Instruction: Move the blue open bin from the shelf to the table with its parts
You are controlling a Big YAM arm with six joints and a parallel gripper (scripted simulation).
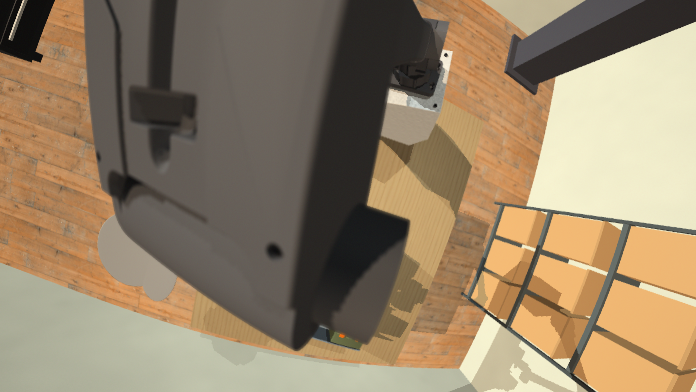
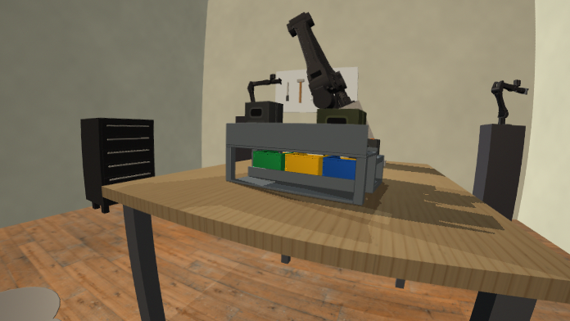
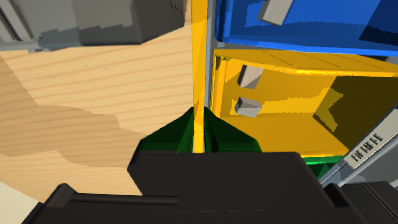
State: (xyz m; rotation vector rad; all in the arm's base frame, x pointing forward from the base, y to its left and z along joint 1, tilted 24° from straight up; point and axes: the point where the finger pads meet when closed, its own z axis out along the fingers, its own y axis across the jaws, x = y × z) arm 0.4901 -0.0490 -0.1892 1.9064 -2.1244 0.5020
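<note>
The yellow rod is 10 mm below my hand. From my hand the other things lie so: grey case: 120 mm to the left, 30 mm behind; then yellow bin: 100 mm ahead, 30 mm below, 10 mm to the right; then blue open bin: 120 mm ahead, 100 mm to the left, 30 mm below.
</note>
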